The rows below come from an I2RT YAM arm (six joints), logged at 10 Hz.
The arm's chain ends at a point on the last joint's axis. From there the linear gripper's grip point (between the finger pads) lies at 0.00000 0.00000 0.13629 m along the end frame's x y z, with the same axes.
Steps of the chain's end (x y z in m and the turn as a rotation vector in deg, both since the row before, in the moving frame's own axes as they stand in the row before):
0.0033 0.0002 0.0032 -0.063 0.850 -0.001
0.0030 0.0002 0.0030 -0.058 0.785 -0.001
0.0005 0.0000 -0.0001 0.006 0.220 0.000
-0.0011 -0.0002 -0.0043 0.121 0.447 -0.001
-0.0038 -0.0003 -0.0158 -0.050 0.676 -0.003
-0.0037 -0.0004 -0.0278 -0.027 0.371 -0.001
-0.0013 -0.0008 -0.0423 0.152 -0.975 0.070
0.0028 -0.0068 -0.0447 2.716 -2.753 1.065
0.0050 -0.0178 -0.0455 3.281 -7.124 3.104
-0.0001 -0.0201 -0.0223 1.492 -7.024 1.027
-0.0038 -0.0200 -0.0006 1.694 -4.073 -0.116
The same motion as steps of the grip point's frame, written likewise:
0.0053 0.0003 0.0032 -0.063 0.850 -0.001
0.0049 0.0003 0.0030 -0.058 0.785 -0.001
0.0010 0.0000 -0.0001 0.006 0.220 0.000
0.0000 -0.0005 -0.0043 0.121 0.447 -0.001
-0.0022 -0.0002 -0.0158 -0.050 0.676 -0.003
-0.0028 -0.0003 -0.0278 -0.027 0.371 -0.001
-0.0036 -0.0012 -0.0423 0.152 -0.975 0.070
-0.0037 -0.0133 -0.0450 2.716 -2.753 1.065
-0.0117 -0.0260 -0.0468 3.281 -7.124 3.104
-0.0167 -0.0238 -0.0234 1.492 -7.024 1.027
-0.0135 -0.0240 -0.0010 1.694 -4.073 -0.116

